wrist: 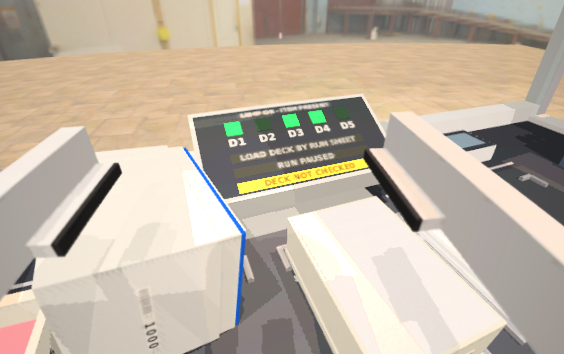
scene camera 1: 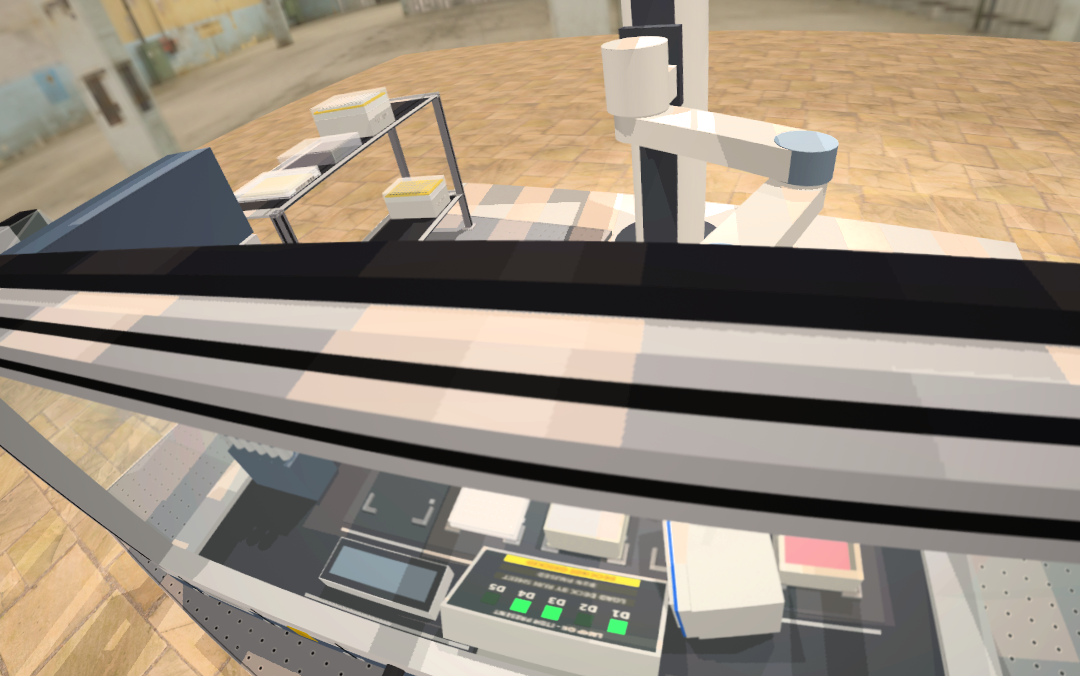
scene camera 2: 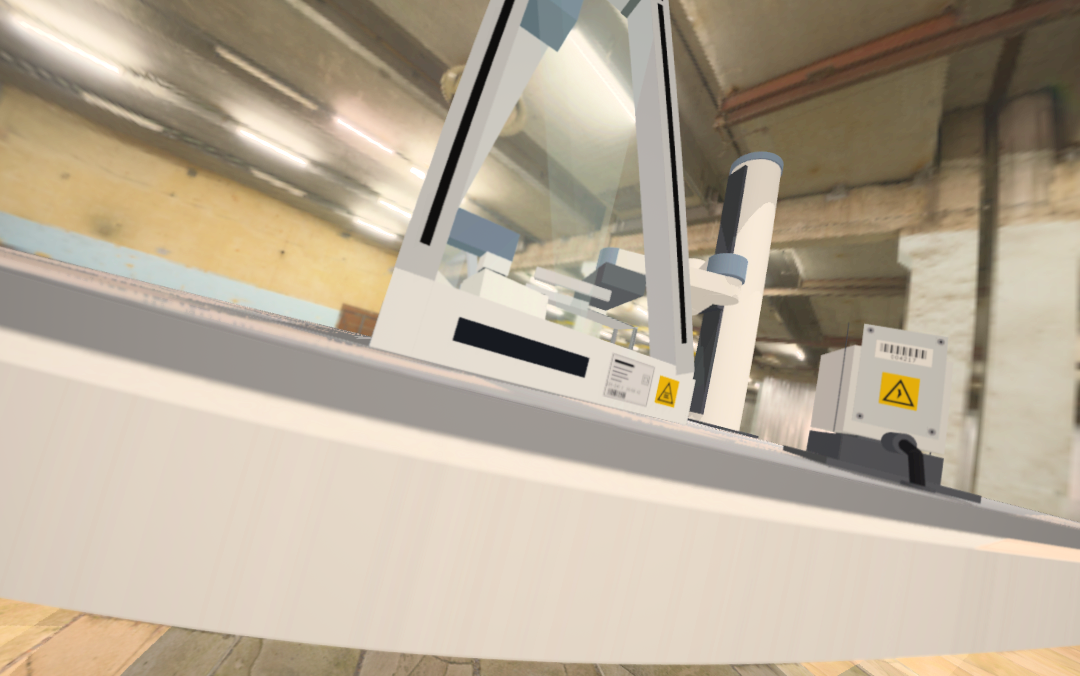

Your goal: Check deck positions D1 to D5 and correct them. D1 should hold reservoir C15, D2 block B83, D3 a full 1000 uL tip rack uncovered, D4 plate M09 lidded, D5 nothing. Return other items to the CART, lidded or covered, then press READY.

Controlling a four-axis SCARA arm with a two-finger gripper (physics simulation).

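Places are measured from the arm's base along level axes (x ahead, y left, z up), in metres.
Pixels of known places: gripper, fingertip midpoint: (wrist: 243, 141) (scene camera 2: 529, 280).
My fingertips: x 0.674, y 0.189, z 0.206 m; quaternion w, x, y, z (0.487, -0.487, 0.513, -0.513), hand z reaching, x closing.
For each thing: its top centre in the pictures, then the offset to it from my fingertips. "*": a spot on its surface instead.
- tray with pink contents, top centre: (scene camera 1: 817, 519) dx -0.039, dy +0.163, dz -0.108 m
- cart at a spot on its surface: (scene camera 1: 450, 151) * dx -0.637, dy -0.711, dz +0.020 m
- yellow-banded box at its top centre: (scene camera 1: 347, 97) dx -0.415, dy -0.744, dz +0.227 m
- clear-topped item at its top centre: (scene camera 1: 317, 144) dx -0.288, dy -0.717, dz +0.181 m
- pale plate at its top centre: (scene camera 1: 273, 179) dx -0.161, dy -0.690, dz +0.173 m
- yellow-topped rack at its top centre: (scene camera 1: 412, 183) dx -0.542, dy -0.771, dz -0.023 m
My gripper (wrist: 243, 141) is open and empty, above and between two boxes in the wrist view. The left one, a white box (wrist: 135, 240) (scene camera 1: 729, 577) marked 1000 with a blue edge line, lies on its side between the reservoir and the D3 box. A cream box (wrist: 395, 275) (scene camera 1: 585, 530) sits upright at D3. A low white plate (scene camera 1: 487, 511) is at D4, and the D5 nest (scene camera 1: 398, 506) is bare. A tray with pink contents (scene camera 1: 819, 554) (wrist: 15, 337) is at D1. The panel (scene camera 1: 557, 597) (wrist: 295, 150) shows D1, D3, D4 lit and DECK NOT CHECKED. READY cannot be made out.
The cart (scene camera 1: 450, 151) carries a yellow-banded box (scene camera 1: 352, 113), a clear-topped item (scene camera 1: 318, 149) and a pale plate (scene camera 1: 277, 184) on top, and a yellow-topped rack (scene camera 1: 416, 197) below. A wide beam (scene camera 1: 518, 334) hides the hand in scene camera 1. A blue tube holder (scene camera 1: 286, 474) stands beyond D5.
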